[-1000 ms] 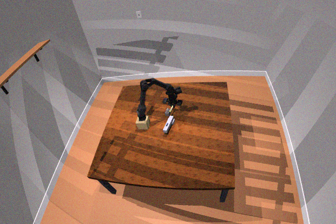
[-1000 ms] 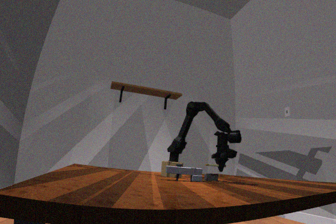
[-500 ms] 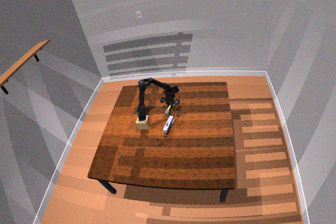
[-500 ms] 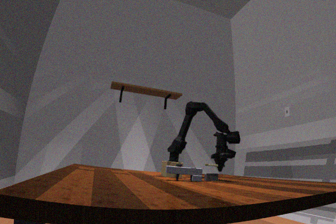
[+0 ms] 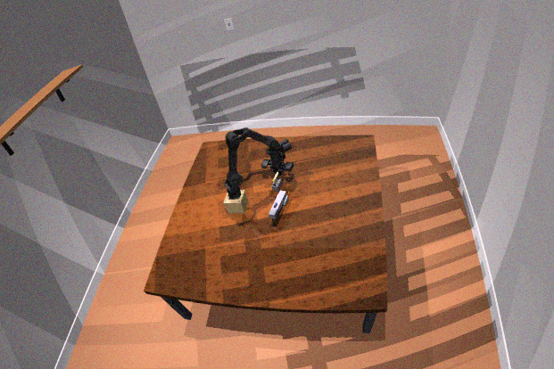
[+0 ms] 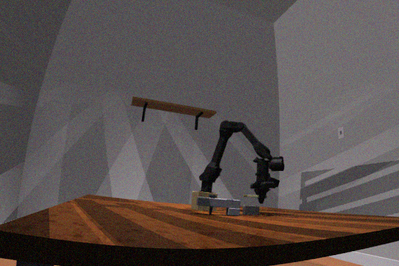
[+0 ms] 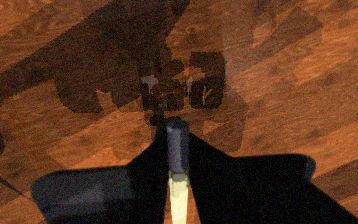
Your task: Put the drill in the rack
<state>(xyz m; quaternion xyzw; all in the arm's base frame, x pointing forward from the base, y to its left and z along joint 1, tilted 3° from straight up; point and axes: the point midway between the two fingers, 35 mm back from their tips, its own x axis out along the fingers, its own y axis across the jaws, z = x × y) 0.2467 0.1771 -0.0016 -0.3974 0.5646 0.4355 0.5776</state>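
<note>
Now: gripper tip 10 mm past the drill, 40 mm to the left of it and 30 mm below it. Also, from my gripper tip: grey block (20 mm behind, 50 mm to the right, 30 mm below).
</note>
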